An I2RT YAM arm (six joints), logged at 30 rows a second.
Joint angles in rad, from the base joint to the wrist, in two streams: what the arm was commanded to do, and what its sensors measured. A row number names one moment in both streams.
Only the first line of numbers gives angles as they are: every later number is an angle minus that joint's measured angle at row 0.
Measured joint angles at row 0:
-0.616, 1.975, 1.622, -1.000, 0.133, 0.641
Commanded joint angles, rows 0 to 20:
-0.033, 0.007, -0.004, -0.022, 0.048, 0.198
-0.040, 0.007, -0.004, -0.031, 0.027, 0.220
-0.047, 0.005, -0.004, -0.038, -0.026, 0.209
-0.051, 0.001, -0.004, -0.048, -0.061, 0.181
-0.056, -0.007, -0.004, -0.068, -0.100, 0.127
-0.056, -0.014, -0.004, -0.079, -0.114, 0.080
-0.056, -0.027, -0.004, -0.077, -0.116, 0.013
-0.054, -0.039, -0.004, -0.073, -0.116, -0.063
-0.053, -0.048, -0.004, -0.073, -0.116, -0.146
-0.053, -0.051, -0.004, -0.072, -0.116, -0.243
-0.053, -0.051, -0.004, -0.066, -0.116, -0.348
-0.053, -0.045, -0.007, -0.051, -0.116, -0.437
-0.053, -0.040, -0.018, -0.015, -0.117, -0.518
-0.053, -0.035, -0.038, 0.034, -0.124, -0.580
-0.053, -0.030, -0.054, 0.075, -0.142, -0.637
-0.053, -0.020, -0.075, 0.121, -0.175, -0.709
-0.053, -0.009, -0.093, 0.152, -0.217, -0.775
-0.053, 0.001, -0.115, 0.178, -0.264, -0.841
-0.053, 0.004, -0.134, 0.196, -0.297, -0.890
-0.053, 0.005, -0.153, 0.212, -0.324, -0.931
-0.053, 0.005, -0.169, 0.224, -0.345, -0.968
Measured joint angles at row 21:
-0.056, -0.011, -0.110, 0.193, -0.217, -0.724
